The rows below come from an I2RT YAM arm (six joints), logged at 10 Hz.
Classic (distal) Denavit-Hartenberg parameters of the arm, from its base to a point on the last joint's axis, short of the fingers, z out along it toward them. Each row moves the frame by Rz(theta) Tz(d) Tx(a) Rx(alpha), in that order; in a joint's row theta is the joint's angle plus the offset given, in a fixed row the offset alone. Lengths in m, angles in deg.
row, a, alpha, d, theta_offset
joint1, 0.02, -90, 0.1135, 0
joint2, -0.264, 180, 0, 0
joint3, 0.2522, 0, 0, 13.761
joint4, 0.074, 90, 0, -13.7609
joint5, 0, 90, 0, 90
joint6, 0, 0, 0.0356, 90
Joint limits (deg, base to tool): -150..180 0..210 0..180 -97..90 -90..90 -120..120
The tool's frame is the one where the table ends.
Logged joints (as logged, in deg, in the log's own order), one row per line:
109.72, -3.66, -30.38, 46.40, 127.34, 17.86
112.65, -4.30, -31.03, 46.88, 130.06, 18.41
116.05, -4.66, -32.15, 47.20, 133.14, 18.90
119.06, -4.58, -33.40, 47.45, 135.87, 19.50
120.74, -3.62, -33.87, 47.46, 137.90, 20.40
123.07, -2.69, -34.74, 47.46, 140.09, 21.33
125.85, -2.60, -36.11, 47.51, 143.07, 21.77
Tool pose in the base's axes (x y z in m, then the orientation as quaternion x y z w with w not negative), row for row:
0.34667, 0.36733, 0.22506, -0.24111, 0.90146, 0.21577, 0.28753
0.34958, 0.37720, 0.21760, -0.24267, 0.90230, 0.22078, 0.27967
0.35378, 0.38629, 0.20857, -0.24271, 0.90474, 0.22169, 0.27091
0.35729, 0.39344, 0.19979, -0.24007, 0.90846, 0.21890, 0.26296
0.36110, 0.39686, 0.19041, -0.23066, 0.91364, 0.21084, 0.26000
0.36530, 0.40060, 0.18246, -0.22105, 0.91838, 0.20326, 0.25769
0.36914, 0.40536, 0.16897, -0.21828, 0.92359, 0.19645, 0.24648
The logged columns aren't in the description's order. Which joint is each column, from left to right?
Columns, left to right: joint3, joint5, joint4, joint1, joint2, joint6.
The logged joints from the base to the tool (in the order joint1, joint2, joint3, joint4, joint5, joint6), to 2 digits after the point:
46.40, 127.34, 109.72, -30.38, -3.66, 17.86
46.88, 130.06, 112.65, -31.03, -4.30, 18.41
47.20, 133.14, 116.05, -32.15, -4.66, 18.90
47.45, 135.87, 119.06, -33.40, -4.58, 19.50
47.46, 137.90, 120.74, -33.87, -3.62, 20.40
47.46, 140.09, 123.07, -34.74, -2.69, 21.33
47.51, 143.07, 125.85, -36.11, -2.60, 21.77

